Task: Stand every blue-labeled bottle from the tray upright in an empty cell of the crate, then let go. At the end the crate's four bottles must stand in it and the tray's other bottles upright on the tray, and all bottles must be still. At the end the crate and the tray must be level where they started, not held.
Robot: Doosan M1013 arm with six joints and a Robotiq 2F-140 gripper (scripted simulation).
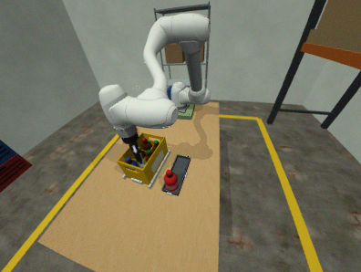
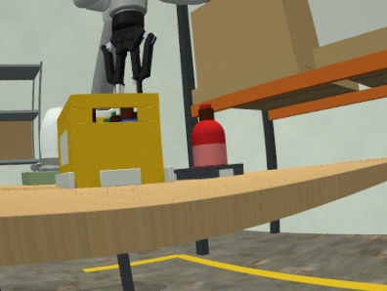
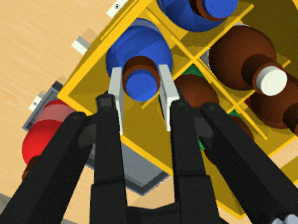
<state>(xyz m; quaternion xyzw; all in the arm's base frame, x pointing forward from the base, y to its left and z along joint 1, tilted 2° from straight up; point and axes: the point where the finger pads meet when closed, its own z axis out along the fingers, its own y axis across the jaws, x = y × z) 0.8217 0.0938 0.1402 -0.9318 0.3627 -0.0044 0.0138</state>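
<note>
My hand is 90 mm past the yellow crate, 90 mm above it and 50 mm to the left of it. The rest, counted from my hand: red-labeled bottle: 180 mm to the left, 90 mm below; dark tray: 180 mm to the left, 160 mm below, 90 mm behind.
</note>
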